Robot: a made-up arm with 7 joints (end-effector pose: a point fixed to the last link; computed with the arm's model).
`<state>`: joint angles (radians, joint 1 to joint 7).
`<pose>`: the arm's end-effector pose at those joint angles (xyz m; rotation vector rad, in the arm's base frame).
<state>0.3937 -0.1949 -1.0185 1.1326 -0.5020 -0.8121 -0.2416</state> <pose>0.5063 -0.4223 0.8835 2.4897 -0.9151 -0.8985</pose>
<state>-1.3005 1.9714 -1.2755 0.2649 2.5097 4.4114 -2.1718</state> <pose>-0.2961 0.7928 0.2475 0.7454 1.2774 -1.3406</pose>
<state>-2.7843 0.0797 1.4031 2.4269 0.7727 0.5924 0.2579</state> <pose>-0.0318 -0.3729 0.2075 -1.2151 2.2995 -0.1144</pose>
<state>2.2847 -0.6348 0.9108 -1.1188 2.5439 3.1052 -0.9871</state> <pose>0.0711 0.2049 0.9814 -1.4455 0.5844 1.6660</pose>
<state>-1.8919 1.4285 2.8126 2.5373 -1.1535 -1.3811 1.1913</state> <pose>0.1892 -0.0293 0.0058 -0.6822 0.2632 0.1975</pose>
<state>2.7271 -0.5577 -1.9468 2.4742 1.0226 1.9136 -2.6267</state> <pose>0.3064 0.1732 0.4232 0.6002 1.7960 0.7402</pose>
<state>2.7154 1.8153 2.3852 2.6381 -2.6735 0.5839 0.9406</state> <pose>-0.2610 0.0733 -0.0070 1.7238 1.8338 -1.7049</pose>
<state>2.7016 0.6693 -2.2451 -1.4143 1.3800 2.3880 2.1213</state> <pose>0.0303 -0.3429 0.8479 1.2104 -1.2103 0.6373</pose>
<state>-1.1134 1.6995 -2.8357 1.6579 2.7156 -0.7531 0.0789</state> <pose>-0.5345 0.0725 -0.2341 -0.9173 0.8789 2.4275</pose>
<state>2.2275 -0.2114 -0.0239 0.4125 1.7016 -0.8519 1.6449</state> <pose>-0.4128 0.3323 1.0965 1.3679 2.1690 -1.2977</pose>
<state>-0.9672 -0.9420 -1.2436 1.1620 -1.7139 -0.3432 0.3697</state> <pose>-0.0421 -0.9072 0.6304 -0.1192 -0.7176 -1.6836</pose>
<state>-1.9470 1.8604 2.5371 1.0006 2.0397 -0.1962 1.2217</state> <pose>0.3127 0.3583 -0.4064 1.8370 -1.5132 -1.8646</pose>
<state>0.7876 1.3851 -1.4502 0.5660 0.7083 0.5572 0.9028</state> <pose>-0.3091 -0.9261 0.4564 0.1303 0.8999 -1.1446</pose>
